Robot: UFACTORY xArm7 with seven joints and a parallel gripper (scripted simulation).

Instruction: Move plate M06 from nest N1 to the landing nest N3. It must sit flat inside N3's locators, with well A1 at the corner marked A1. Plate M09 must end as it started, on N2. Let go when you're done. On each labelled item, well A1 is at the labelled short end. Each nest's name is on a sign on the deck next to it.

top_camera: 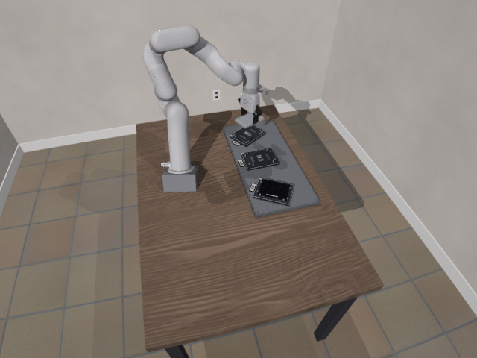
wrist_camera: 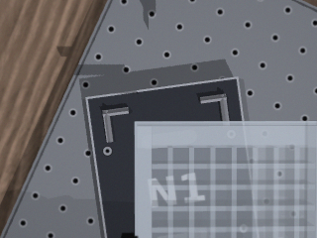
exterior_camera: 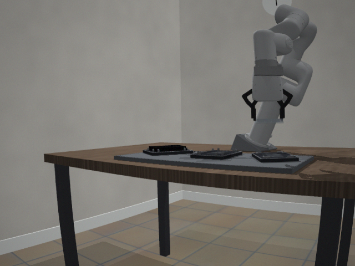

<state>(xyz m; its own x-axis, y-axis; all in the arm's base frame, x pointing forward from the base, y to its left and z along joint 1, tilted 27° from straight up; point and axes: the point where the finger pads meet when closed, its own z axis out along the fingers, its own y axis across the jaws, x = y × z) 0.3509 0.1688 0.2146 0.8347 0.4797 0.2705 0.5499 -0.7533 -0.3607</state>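
The nest N3 lies 18 cm to the right of my hand, 13 cm below it and 3 cm ahead of it. Also, from my hand: nest N1: 13 cm below, 2 cm to the left; clear well plate: 1 cm below; grey perforated deck: 18 cm to the right, 14 cm below, 6 cm ahead.
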